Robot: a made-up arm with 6 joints. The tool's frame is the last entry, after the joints.
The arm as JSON. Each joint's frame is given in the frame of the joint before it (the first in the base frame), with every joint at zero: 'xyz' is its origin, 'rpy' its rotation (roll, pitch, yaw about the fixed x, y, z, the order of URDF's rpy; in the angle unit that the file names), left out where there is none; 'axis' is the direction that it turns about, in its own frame. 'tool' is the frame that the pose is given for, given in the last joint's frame.
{
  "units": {
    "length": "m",
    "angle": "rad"
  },
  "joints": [
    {
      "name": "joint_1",
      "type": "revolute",
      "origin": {
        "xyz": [
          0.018,
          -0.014,
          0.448
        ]
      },
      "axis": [
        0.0,
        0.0,
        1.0
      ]
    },
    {
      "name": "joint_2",
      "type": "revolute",
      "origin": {
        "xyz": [
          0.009,
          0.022,
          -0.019
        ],
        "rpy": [
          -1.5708,
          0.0,
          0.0
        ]
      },
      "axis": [
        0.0,
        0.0,
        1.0
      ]
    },
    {
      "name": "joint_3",
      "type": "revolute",
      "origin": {
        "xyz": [
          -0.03,
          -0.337,
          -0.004
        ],
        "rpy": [
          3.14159,
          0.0,
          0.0
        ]
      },
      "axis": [
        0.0,
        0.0,
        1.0
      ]
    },
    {
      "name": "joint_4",
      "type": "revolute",
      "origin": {
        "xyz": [
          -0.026,
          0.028,
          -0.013
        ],
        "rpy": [
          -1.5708,
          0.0,
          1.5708
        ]
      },
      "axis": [
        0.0,
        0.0,
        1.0
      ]
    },
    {
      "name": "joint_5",
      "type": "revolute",
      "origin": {
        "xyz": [
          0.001,
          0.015,
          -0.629
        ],
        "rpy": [
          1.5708,
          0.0,
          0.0
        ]
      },
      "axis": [
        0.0,
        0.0,
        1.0
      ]
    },
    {
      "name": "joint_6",
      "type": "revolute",
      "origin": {
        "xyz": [
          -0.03,
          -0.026,
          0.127
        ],
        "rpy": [
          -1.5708,
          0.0,
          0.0
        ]
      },
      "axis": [
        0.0,
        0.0,
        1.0
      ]
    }
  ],
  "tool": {
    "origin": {
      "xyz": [
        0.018,
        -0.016,
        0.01
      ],
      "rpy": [
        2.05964,
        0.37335,
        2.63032
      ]
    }
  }
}
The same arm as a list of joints. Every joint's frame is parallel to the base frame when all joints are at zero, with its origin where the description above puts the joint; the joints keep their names.
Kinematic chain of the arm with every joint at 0, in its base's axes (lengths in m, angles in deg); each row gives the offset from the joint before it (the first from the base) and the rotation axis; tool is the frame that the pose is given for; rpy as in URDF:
joint_1: xyz 0.018 -0.014 0.448 axis +z
joint_2: xyz 0.009 0.022 -0.019 axis +y
joint_3: xyz -0.03 -0.004 0.337 axis -y
joint_4: xyz -0.026 0.013 0.028 axis -x
joint_5: xyz 0.629 0.015 0.001 axis -y
joint_6: xyz 0.026 -0.127 -0.03 axis -x
tool: xyz -0.01 -0.016 0.018 rpy -5.02 54.3 51.32

